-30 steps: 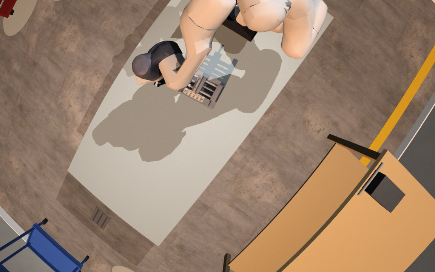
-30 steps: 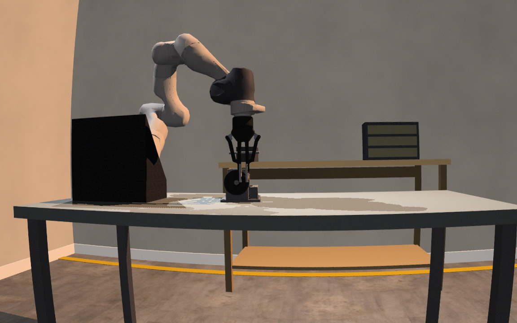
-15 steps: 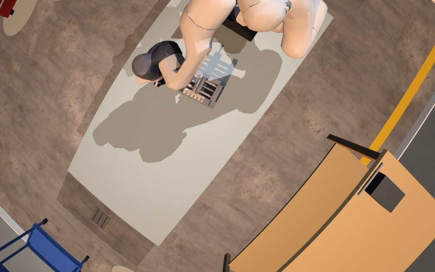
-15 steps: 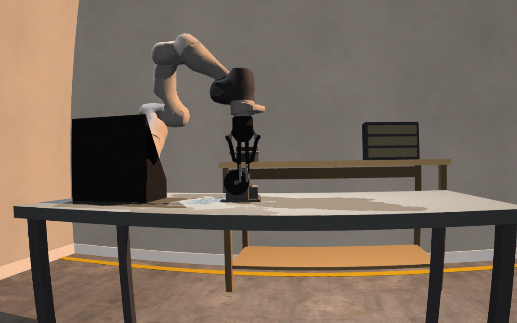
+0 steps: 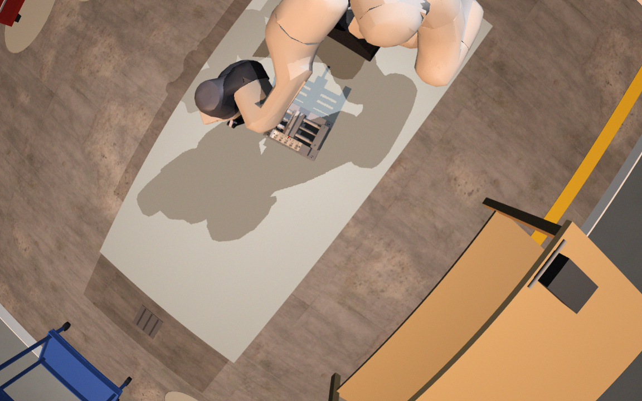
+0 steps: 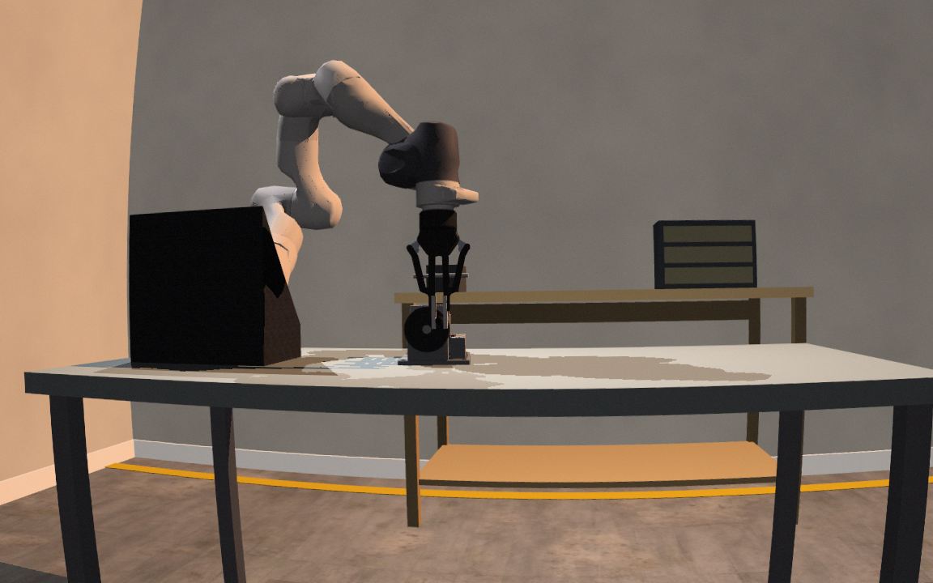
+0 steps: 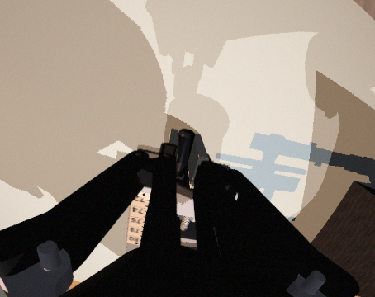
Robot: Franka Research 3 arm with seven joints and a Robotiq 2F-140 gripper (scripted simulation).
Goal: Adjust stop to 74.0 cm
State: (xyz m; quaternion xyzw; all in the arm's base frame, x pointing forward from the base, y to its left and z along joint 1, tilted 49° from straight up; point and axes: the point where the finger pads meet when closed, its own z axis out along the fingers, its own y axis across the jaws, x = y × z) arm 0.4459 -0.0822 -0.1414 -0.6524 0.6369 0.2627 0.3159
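My hand is 1 cm past the black handwheel, 2 cm to the right of it and 2 cm above it.
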